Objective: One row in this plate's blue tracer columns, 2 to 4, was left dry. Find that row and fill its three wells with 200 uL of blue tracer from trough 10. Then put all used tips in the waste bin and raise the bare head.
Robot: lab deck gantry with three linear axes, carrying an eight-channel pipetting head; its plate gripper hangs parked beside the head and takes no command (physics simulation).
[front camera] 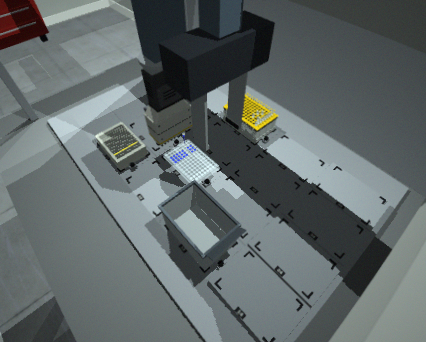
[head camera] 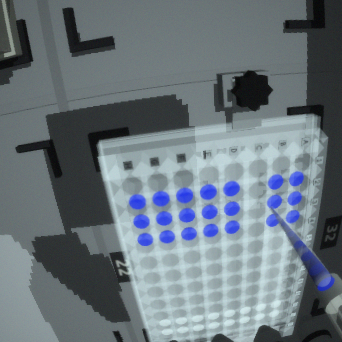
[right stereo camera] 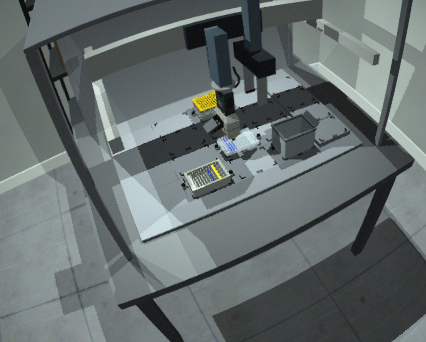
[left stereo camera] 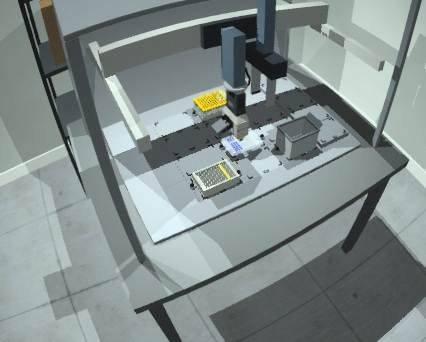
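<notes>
The plate point(front camera: 200, 167) point(head camera: 150, 141) point(left stereo camera: 251, 145) point(right stereo camera: 246, 142) has blue in columns 2 to 4, except row C, whose three wells look dry. The pipetting head point(front camera: 168, 119) point(left stereo camera: 239, 122) point(right stereo camera: 230, 123) is over the plate's near-trough end. One tip point(head camera: 305, 253) holds blue; its end overlaps row B, column 3 in the head view, and its height is unclear. The trough block point(front camera: 132, 158) point(left stereo camera: 220, 188) point(right stereo camera: 211, 188) shows a blue strip in the right stereo view. The waste bin point(front camera: 173, 227) point(left stereo camera: 290, 145) point(right stereo camera: 297, 148) shows no tips. The parked gripper point(front camera: 219, 135) point(left stereo camera: 263, 98) point(right stereo camera: 256, 97) is open and empty.
A yellow tip rack point(front camera: 252, 111) point(left stereo camera: 210, 100) point(right stereo camera: 204, 102) with some empty places stands at the back. A dark clamp knob point(head camera: 251, 90) sits beyond the plate's column 1 edge. The bin stands beside the plate, opposite the trough block.
</notes>
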